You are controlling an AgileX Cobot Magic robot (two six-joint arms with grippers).
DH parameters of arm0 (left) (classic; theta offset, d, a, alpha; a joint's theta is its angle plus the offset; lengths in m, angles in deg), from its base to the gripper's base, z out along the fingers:
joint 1: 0 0.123 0 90
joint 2: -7.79 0 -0.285 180
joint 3: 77.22 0 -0.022 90
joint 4: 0 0.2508 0 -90
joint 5: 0 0 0.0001 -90
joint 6: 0 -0.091 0 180
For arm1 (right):
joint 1: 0 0.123 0 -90
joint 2: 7.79 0 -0.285 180
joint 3: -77.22 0 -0.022 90
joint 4: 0 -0.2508 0 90
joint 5: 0 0 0.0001 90
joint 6: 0 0.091 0 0
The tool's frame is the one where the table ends.
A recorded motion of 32 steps. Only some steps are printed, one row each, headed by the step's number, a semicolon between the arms.
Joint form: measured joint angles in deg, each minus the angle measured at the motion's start. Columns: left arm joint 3, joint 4, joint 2, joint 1, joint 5, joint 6; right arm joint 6, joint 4, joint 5, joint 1, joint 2, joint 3.
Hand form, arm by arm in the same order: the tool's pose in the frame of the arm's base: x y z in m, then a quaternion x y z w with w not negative. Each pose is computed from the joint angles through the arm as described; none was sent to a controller.
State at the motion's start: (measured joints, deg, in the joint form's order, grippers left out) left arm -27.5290 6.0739 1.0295 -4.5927 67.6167 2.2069; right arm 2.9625 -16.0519 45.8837 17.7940 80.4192 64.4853
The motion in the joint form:
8: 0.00 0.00 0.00 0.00 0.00 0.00; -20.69 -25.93 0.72 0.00 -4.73 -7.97
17: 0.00 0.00 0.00 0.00 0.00 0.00; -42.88 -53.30 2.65 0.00 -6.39 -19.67
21: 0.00 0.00 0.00 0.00 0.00 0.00; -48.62 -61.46 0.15 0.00 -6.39 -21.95
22: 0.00 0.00 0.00 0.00 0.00 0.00; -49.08 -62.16 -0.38 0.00 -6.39 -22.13
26: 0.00 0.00 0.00 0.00 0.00 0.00; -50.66 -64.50 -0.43 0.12 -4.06 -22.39
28: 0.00 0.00 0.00 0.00 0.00 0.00; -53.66 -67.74 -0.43 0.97 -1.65 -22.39
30: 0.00 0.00 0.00 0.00 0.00 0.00; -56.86 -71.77 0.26 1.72 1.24 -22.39
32: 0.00 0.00 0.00 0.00 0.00 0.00; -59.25 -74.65 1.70 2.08 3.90 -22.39
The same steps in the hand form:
8: -0.0103 0.0098 0.2628 0.01321 0.88190 0.02487 0.47059; 0.2385 0.1230 0.3030 -0.11130 0.91303 0.31408 0.23526
17: -0.0103 0.0098 0.2628 0.01321 0.88190 0.02487 0.47059; 0.2111 0.1348 0.2756 -0.12214 0.86105 0.44545 0.21270
21: -0.0103 0.0098 0.2628 0.01321 0.88190 0.02487 0.47059; 0.2126 0.1355 0.2720 -0.09812 0.84553 0.46777 0.23800
22: -0.0103 0.0098 0.2628 0.01321 0.88190 0.02487 0.47059; 0.2132 0.1352 0.2717 -0.09429 0.84474 0.46795 0.24198
26: -0.0103 0.0098 0.2628 0.01321 0.88190 0.02487 0.47059; 0.2190 0.1381 0.2626 -0.08337 0.84592 0.47349 0.23082
28: -0.0103 0.0098 0.2628 0.01321 0.88190 0.02487 0.47059; 0.2239 0.1442 0.2550 -0.08266 0.84272 0.48219 0.22468
30: -0.0103 0.0098 0.2628 0.01321 0.88190 0.02487 0.47059; 0.2294 0.1510 0.2460 -0.07765 0.83776 0.49610 0.21451
32: -0.0103 0.0098 0.2628 0.01321 0.88190 0.02487 0.47059; 0.2337 0.1560 0.2371 -0.07436 0.83363 0.50910 0.20089

